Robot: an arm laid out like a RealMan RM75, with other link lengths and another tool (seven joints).
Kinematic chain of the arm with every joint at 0, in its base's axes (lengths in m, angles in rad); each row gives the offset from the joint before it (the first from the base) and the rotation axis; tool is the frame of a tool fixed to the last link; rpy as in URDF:
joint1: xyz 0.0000 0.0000 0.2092 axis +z
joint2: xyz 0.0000 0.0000 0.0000 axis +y
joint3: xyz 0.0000 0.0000 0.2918 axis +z
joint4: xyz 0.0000 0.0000 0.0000 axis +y
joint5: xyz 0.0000 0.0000 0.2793 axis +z
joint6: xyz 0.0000 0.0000 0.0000 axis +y
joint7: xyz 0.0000 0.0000 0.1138 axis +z
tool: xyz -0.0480 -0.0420 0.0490 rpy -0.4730 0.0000 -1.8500
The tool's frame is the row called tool.
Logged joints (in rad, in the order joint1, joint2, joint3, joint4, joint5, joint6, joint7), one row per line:
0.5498 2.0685 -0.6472 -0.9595 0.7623 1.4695 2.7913
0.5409 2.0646 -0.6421 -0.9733 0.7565 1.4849 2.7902
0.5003 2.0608 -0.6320 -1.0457 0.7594 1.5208 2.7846
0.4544 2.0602 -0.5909 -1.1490 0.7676 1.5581 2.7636
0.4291 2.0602 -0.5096 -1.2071 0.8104 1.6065 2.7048
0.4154 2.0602 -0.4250 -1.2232 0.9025 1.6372 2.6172
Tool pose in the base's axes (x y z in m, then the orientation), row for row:
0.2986 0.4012 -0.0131 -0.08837 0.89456 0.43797 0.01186
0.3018 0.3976 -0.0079 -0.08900 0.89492 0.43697 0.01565
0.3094 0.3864 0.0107 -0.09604 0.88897 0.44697 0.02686
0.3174 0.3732 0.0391 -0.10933 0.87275 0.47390 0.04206
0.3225 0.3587 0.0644 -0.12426 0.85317 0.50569 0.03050
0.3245 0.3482 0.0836 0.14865 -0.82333 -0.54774 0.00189
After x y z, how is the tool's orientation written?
As a quaternion, x y z w.
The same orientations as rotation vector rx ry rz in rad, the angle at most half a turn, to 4 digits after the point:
-0.2755 2.7893 1.3656
-0.2769 2.7838 1.3593
-0.2967 2.7460 1.3807
-0.3346 2.6708 1.4502
-0.3830 2.6295 1.5586
0.4664 -2.5835 -1.7187

